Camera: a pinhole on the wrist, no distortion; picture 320 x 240 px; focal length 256.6 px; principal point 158.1 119.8 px. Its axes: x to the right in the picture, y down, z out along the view. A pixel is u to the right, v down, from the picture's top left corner.
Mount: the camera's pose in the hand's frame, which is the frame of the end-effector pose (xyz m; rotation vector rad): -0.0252 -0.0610 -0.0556 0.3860 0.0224 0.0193
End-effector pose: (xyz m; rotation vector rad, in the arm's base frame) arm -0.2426 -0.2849 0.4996 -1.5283 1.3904 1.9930
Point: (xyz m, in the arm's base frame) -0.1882 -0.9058 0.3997
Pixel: behind the camera
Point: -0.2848 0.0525 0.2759
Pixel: 231 89
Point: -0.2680 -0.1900 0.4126
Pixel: 294 193
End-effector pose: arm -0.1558 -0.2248 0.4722 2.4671 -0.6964 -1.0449
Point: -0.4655 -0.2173 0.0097
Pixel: 193 181
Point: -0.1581 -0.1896 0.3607
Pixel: 286 170
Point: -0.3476 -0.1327 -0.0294
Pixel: 214 118
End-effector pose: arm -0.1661 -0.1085 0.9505 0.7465 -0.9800 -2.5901
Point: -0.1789 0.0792 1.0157
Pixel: 67 180
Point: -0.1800 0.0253 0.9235
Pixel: 133 104
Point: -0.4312 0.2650 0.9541
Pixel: 200 86
